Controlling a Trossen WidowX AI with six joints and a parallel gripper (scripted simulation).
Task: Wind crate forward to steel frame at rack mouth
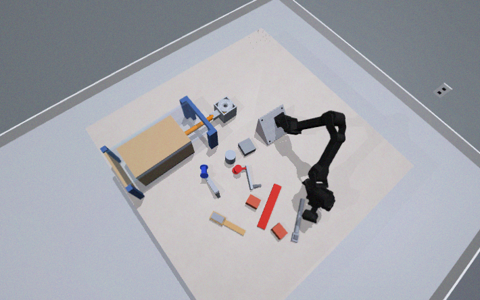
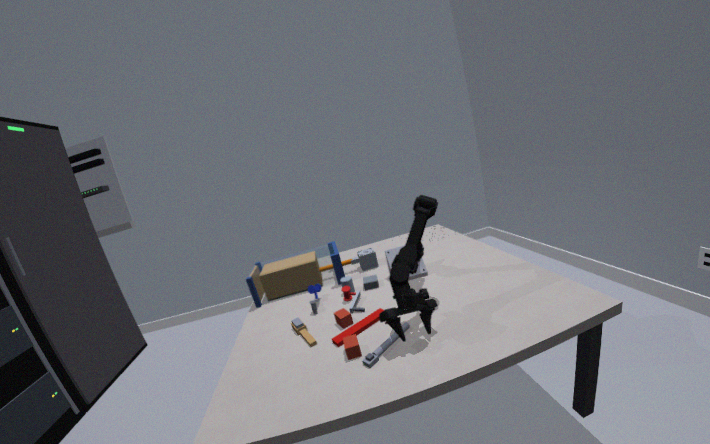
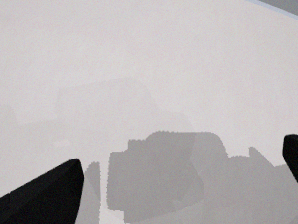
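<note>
My gripper tip is 370 mm to the left of the red-knobbed handle, 160 mm short of it and 10 mm above it. From my gripper tip the other things lie so: red knob (410 mm to the right, 180 mm ahead); then red bar (180 mm to the right, 160 mm ahead, 30 mm below); then wooden brush (380 mm ahead, 240 mm to the right, 10 mm below).
</note>
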